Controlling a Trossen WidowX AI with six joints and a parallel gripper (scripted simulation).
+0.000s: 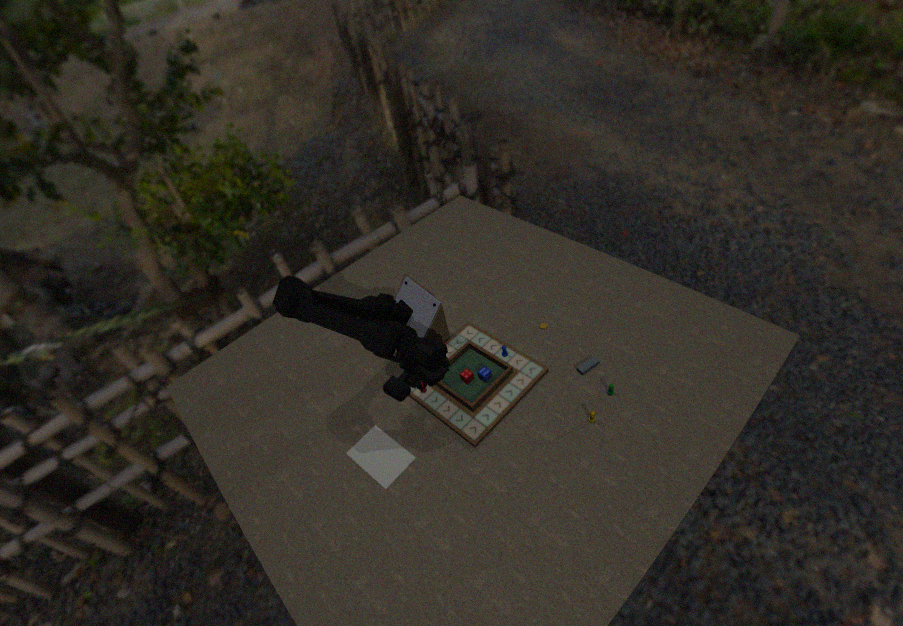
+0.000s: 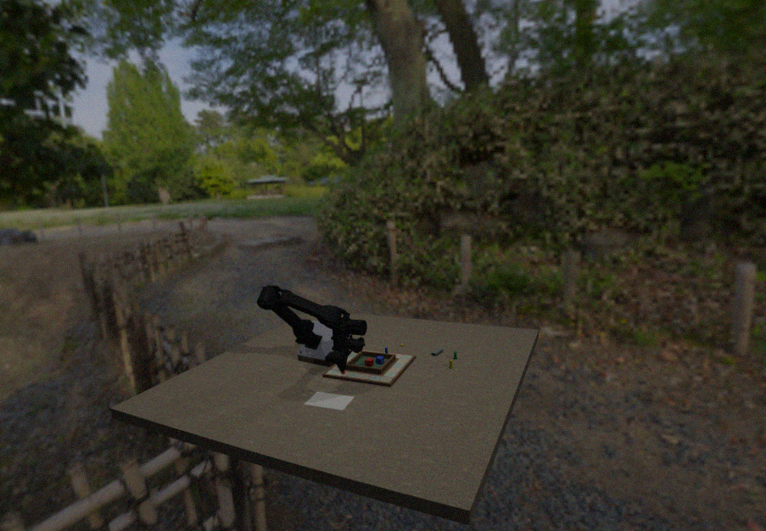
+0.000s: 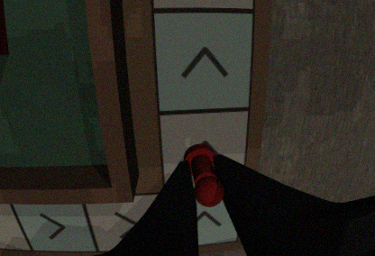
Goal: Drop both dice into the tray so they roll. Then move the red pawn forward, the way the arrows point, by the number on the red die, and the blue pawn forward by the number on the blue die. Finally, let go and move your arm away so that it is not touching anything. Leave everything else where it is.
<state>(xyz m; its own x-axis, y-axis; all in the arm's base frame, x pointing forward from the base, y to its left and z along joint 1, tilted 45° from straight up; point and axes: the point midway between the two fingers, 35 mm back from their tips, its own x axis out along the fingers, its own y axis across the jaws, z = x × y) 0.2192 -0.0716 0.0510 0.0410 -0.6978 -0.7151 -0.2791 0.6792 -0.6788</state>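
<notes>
Right now my gripper tip is 60 mm short of the blue pawn, 230 mm to the right of it and 10 mm below it. Round my gripper tip: white sheet 80 mm ahead, 190 mm to the right, 20 mm below; then red pawn 10 mm above; then green tray 50 mm ahead, 120 mm to the left, 10 mm below.
</notes>
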